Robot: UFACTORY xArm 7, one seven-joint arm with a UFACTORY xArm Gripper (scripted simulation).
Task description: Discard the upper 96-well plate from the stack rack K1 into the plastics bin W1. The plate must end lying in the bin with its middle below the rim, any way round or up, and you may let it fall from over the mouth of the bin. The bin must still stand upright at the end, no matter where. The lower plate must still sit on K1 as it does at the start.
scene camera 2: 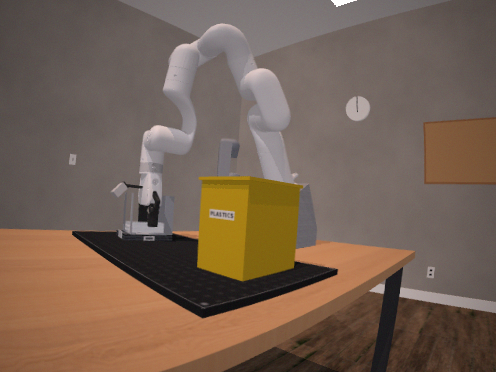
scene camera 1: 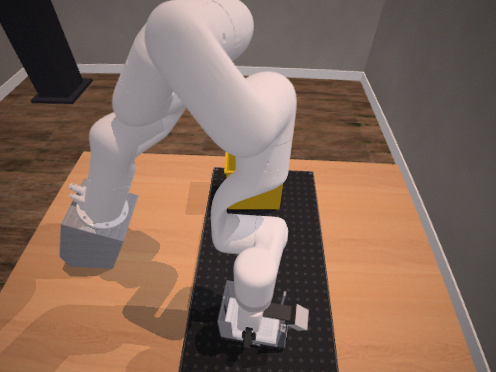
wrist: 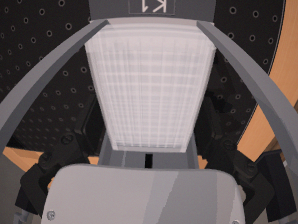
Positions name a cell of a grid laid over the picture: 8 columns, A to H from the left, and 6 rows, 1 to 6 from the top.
Labels:
yellow plastics bin W1: scene camera 2 E4; scene camera 1 E4; not seen in the wrist view (out of frame)

